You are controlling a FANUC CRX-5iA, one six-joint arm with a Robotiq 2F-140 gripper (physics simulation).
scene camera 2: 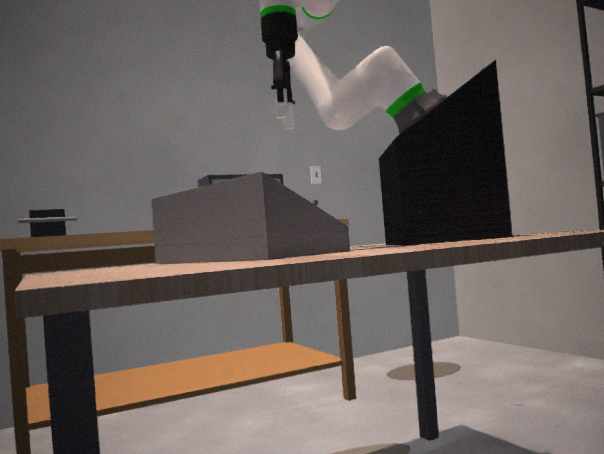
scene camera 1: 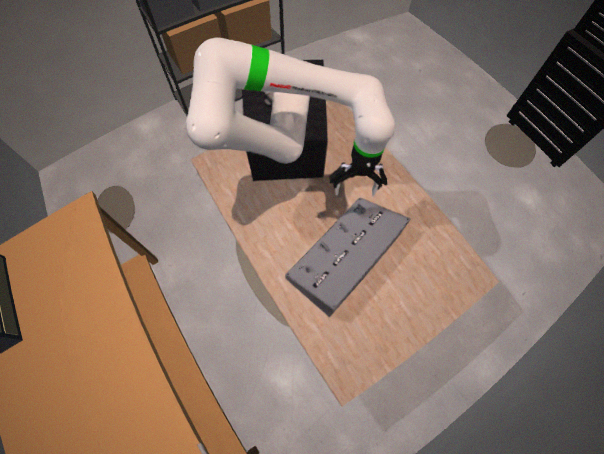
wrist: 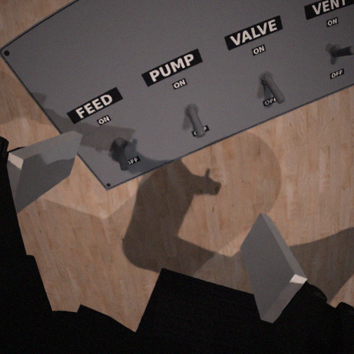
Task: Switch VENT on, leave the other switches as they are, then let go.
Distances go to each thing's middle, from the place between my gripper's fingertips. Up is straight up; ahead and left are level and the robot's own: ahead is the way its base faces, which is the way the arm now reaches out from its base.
My hand is 100 mm short of the grey switch panel (scene camera 2: 254, 217), 100 mm to the left of it and 260 mm above it.
